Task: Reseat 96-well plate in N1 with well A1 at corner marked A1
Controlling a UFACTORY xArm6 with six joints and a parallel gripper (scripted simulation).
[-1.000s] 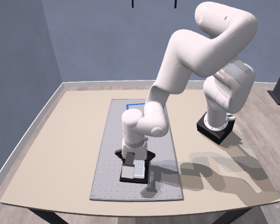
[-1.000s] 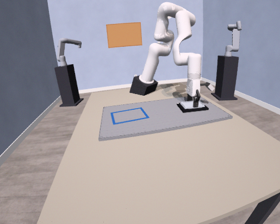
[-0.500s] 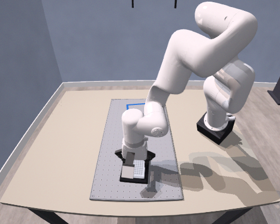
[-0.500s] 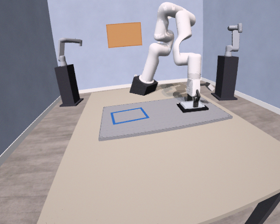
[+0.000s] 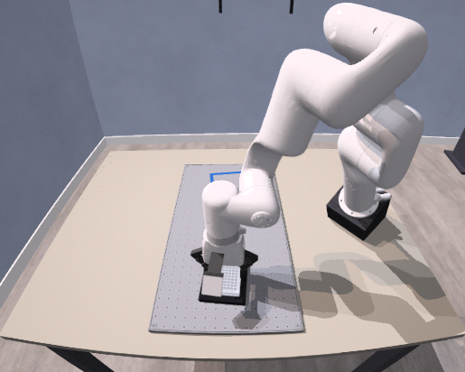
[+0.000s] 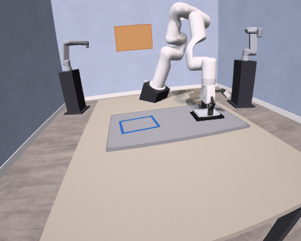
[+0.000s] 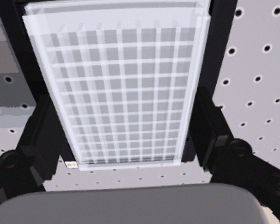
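The black plate nest N1 is 2 cm below my hand. Also, from my hand: 96-well plate 1 cm below; white A1 mark 8 cm to the right, 4 cm behind, 2 cm below.
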